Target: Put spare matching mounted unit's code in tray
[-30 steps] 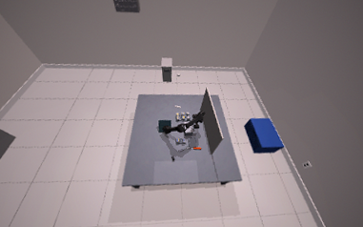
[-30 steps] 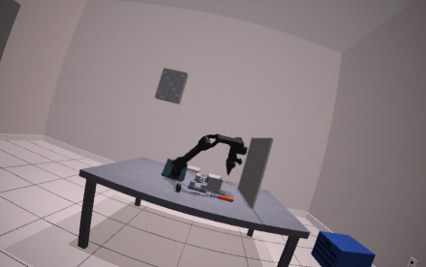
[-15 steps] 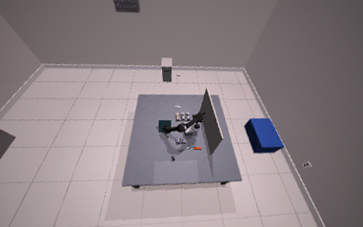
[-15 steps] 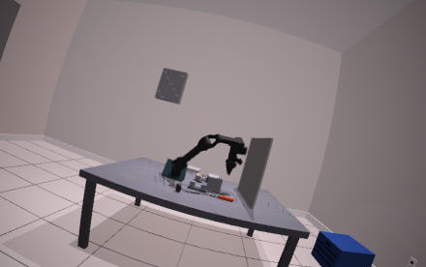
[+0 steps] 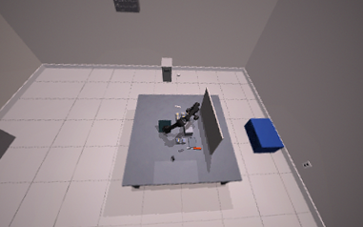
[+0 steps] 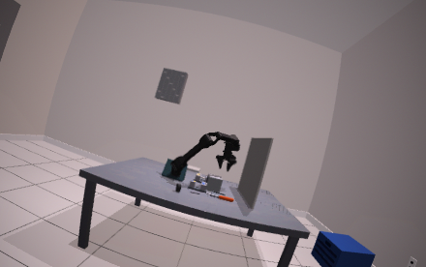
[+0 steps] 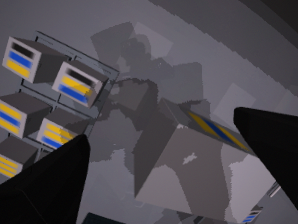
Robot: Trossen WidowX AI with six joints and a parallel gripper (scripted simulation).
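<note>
Right now my gripper tip is 28 cm to the left of the flat grey tray, 14 cm above it and 4 cm past it. Round my gripper tip: grey panel (18 cm ahead, 12 cm to the right, 8 cm above); dark item (45 cm to the right, 30 cm behind, 12 cm below).
</note>
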